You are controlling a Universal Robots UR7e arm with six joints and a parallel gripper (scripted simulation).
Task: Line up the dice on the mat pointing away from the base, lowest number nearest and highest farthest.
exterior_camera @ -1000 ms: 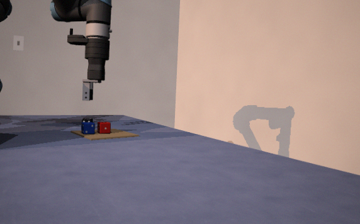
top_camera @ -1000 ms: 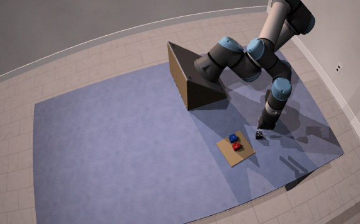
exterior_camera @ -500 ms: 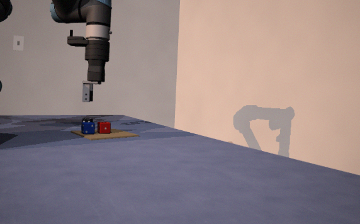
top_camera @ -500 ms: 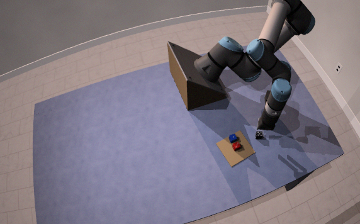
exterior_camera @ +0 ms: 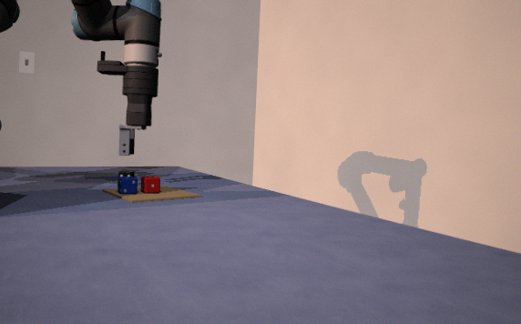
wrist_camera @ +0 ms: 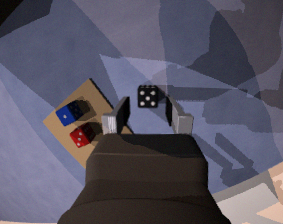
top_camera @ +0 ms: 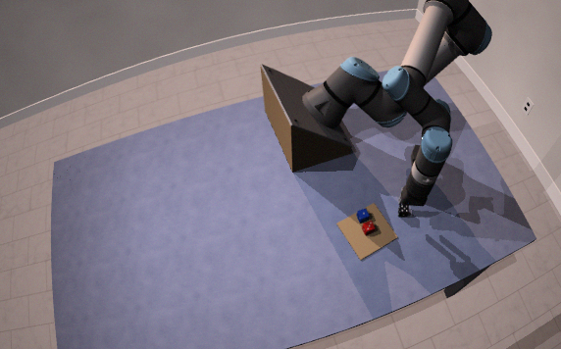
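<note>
Right now my hand is 70 mm above the black die. Also, from my hand: red die: 130 mm to the right, 70 mm below, 20 mm ahead; then blue die: 130 mm to the right, 70 mm below, 20 mm behind; then tan mat: 130 mm to the right, 80 mm below, 20 mm ahead.
</note>
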